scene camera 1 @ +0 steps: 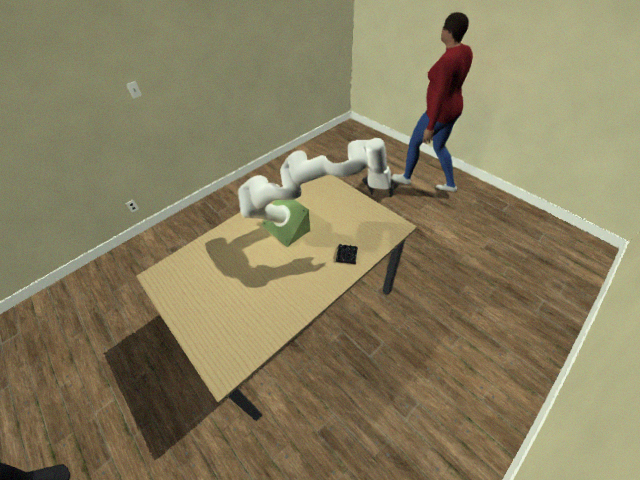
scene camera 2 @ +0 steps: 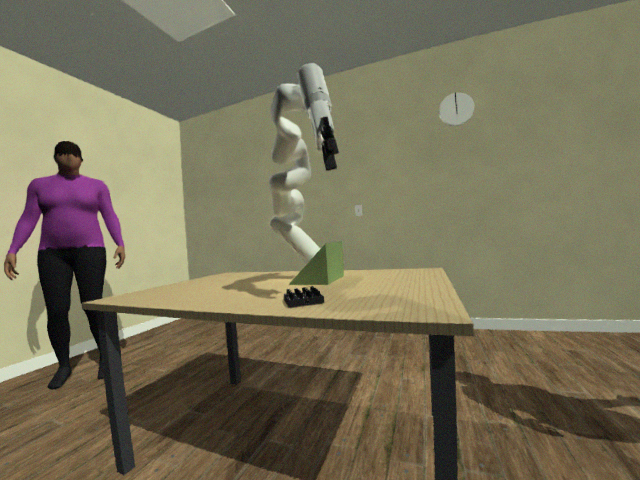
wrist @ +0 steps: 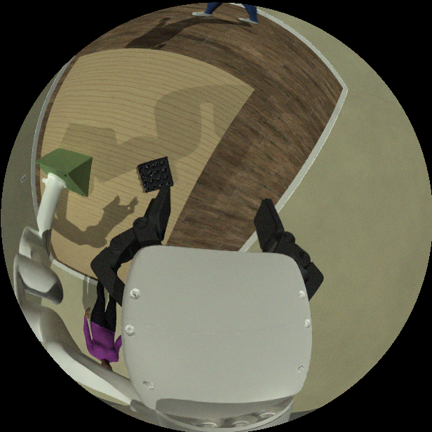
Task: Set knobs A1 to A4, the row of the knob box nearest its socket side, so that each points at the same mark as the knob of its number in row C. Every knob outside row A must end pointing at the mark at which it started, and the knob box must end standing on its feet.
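Where they show: gripper, between the fingertips: (scene camera 1: 381, 194) (scene camera 2: 332, 162); arm's base, origin of its link: (scene camera 1: 281, 216) (scene camera 2: 318, 260).
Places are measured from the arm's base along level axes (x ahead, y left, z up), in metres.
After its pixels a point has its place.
Note:
The knob box (scene camera 1: 346, 254) @(z -0.065, x 0.429, y 0.114 m) (scene camera 2: 303, 298) @(z -0.065, x 0.468, y 0.148 m) (wrist: 155, 174) is a small black block with rows of black knobs on top. It stands upright on the wooden table (scene camera 1: 232, 320) @(z -0.088, x 0.328, y -0.560 m) (scene camera 2: 392, 304) @(z -0.088, x 0.418, y 0.398 m) (wrist: 110, 75), near one long edge. The marks, the knob directions and the socket side are too small and dark to tell. My gripper (scene camera 1: 381, 194) @(z 0.311, x 0.487, y 0.274 m) (scene camera 2: 331, 159) @(z 0.311, x 0.487, y 0.274 m) (wrist: 215, 203) is open and empty, its two black fingers wide apart. It is high above the table's level and well away from the box. In the wrist view one fingertip overlaps the box's lower edge in the picture, without touching it.
A green wedge (scene camera 1: 297, 227) @(z 0.002, x 0.138, y 0.010 m) (scene camera 2: 333, 266) @(z -0.022, x 0.057, y 0.095 m) (wrist: 75, 167) stands on the table at the arm's base, behind the box in scene camera 2. A person in a red top (scene camera 1: 449, 82) stands beyond the table near the gripper's side. Another person in purple (scene camera 2: 72, 211) (wrist: 103, 345) stands off the table.

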